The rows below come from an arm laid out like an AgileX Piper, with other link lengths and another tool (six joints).
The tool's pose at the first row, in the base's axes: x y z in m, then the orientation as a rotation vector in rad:
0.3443 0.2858 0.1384 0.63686 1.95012 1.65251
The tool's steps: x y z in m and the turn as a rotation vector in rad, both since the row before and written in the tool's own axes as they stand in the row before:
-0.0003 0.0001 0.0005 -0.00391 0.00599 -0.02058
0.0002 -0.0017 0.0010 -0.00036 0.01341 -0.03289
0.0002 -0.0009 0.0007 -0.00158 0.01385 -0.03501
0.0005 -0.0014 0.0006 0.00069 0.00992 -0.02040
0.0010 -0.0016 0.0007 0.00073 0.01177 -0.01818
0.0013 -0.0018 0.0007 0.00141 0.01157 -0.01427
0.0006 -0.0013 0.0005 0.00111 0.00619 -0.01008
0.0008 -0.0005 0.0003 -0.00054 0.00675 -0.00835
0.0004 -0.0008 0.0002 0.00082 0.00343 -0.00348
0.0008 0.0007 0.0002 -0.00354 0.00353 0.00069
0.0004 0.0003 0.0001 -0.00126 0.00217 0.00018
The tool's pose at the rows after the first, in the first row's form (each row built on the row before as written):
0.3449 0.2860 0.1385 0.60904 1.95080 1.64724
0.3454 0.2866 0.1367 0.56420 1.95966 1.63567
0.3457 0.2871 0.1357 0.51641 1.96706 1.62375
0.3457 0.2876 0.1342 0.48790 1.97387 1.61618
0.3454 0.2884 0.1324 0.46043 1.98197 1.61078
0.3449 0.2893 0.1303 0.43749 1.99064 1.60689
0.3448 0.2897 0.1288 0.42275 1.99532 1.60294
0.3444 0.2903 0.1281 0.40880 1.99906 1.60182
0.3443 0.2905 0.1272 0.40293 2.00198 1.60067
0.3437 0.2913 0.1277 0.39976 2.00156 1.60620
0.3434 0.2917 0.1279 0.39790 2.00208 1.60859

